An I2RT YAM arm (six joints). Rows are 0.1 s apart.
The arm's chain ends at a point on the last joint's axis. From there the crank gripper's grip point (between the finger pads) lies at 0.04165 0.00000 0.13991 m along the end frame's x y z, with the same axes.
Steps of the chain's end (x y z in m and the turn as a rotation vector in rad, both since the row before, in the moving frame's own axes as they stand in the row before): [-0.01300 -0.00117 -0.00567 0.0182 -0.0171 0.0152]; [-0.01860 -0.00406 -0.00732 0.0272 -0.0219 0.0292]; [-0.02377 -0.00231 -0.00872 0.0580 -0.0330 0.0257]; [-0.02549 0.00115 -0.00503 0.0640 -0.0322 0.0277]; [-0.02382 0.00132 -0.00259 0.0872 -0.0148 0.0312]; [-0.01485 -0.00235 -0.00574 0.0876 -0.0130 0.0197]
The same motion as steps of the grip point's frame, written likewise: [-0.01538 -0.00311 -0.00500 0.0182 -0.0171 0.0152]; [-0.02164 -0.00671 -0.00648 0.0272 -0.0219 0.0292]; [-0.02832 -0.00945 -0.00763 0.0580 -0.0330 0.0257]; [-0.02990 -0.00675 -0.00401 0.0640 -0.0322 0.0277]; [-0.02572 -0.00962 -0.00246 0.0872 -0.0148 0.0312]; [-0.01656 -0.01381 -0.00571 0.0876 -0.0130 0.0197]
